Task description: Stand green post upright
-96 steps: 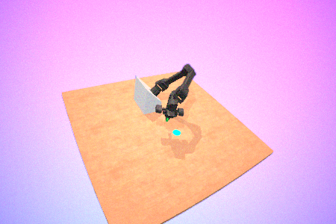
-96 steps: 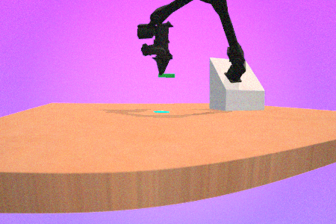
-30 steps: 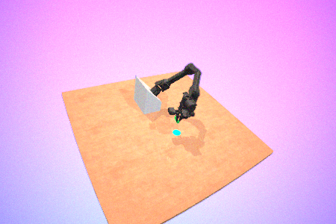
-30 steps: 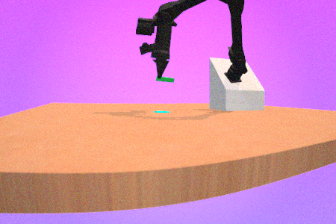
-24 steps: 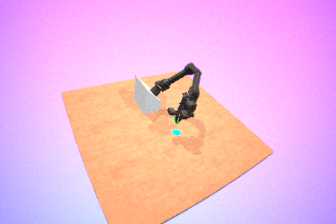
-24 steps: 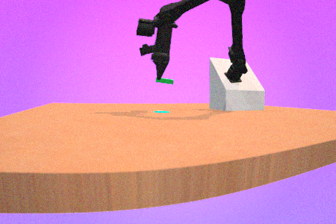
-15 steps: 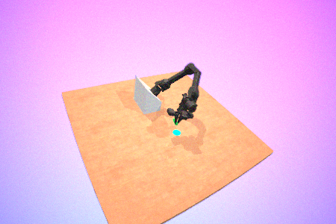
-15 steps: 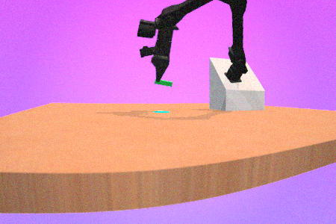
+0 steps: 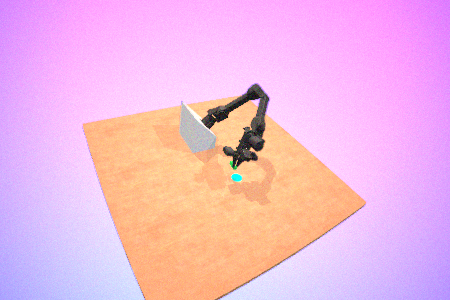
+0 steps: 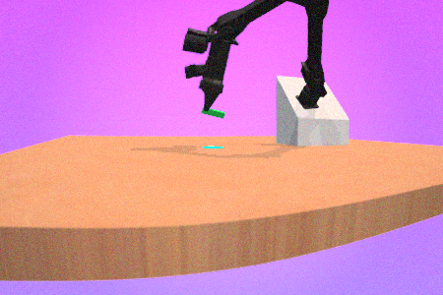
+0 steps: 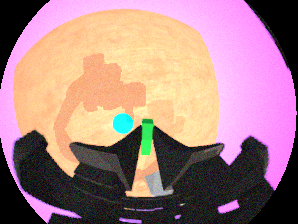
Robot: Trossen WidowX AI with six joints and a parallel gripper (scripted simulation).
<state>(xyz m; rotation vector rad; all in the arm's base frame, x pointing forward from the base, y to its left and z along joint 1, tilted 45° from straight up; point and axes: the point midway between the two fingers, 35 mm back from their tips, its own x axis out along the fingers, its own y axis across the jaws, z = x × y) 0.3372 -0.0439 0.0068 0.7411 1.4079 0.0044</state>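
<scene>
Now: gripper tip 10 mm past the cyan circle, 40 mm to the right of it and 100 mm above it. Also, from my gripper tip: green post: 20 mm behind, 10 mm to the left, 10 mm below.
</scene>
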